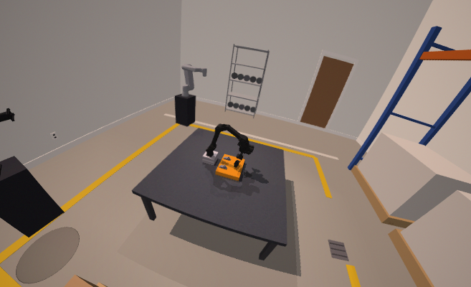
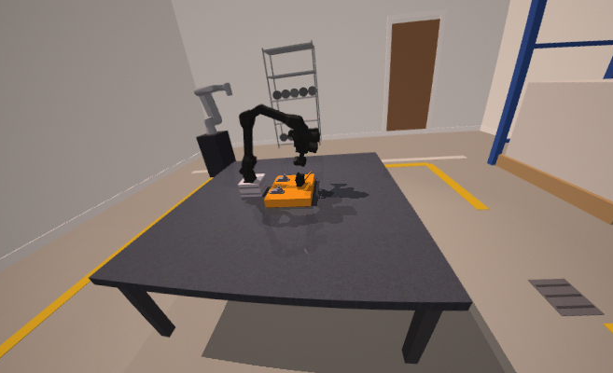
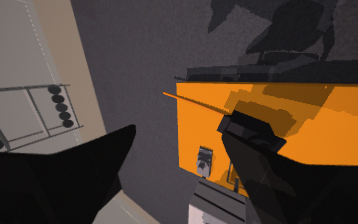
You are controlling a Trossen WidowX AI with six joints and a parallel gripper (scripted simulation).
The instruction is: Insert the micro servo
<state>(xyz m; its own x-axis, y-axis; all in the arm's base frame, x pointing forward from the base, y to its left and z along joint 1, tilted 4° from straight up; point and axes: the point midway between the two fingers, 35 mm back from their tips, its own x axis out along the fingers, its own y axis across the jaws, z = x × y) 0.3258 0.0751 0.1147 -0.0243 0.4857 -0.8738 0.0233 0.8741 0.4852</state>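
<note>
Right now my gripper tip is 150 mm above the orange robot deck, 80 mm to the left of it and 30 mm past it.
</note>
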